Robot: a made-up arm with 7 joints.
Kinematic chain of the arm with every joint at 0, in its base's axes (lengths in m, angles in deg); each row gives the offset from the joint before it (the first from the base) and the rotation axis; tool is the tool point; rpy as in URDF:
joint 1: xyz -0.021 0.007 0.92 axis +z
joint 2: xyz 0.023 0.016 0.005 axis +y
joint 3: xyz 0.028 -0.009 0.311 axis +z
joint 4: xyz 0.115 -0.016 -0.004 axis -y
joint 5: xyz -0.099 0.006 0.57 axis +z
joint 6: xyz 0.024 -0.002 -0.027 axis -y
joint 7: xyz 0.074 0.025 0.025 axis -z
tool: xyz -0.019 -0.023 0.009 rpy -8 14.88 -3.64
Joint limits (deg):
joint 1: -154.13..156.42
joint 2: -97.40..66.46
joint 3: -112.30..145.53
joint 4: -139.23..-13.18
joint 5: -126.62..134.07
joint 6: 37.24..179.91
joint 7: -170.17..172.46
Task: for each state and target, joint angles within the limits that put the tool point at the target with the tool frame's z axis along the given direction. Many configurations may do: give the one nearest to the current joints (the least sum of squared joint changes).
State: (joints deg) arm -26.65 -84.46 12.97 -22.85 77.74 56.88 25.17
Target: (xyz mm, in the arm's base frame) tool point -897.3 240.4 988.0 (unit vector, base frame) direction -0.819 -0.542 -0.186
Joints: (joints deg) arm -13.92 -97.14 1.96 -13.18 69.15 67.36 24.11
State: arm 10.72 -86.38 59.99 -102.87 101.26 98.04 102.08
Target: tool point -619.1 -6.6 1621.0 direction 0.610 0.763 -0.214
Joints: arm 54.21 -51.21 67.04 -55.68 134.07 111.41 125.47
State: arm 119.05 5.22 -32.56 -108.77 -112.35 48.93 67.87
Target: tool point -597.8 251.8 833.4 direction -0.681 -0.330 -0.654
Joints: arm 156.42 0.50 5.09 -138.57 -112.10 43.69 63.52
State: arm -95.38 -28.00 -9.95 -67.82 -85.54 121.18 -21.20
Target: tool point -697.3 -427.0 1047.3 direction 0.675 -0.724 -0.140
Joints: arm -123.87 14.64 -29.25 -101.14 -85.05 115.52 -20.88
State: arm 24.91 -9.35 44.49 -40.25 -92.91 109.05 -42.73
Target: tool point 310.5 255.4 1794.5 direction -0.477 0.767 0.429
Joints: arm 18.23 10.18 39.84 -19.31 -89.36 72.89 -20.26
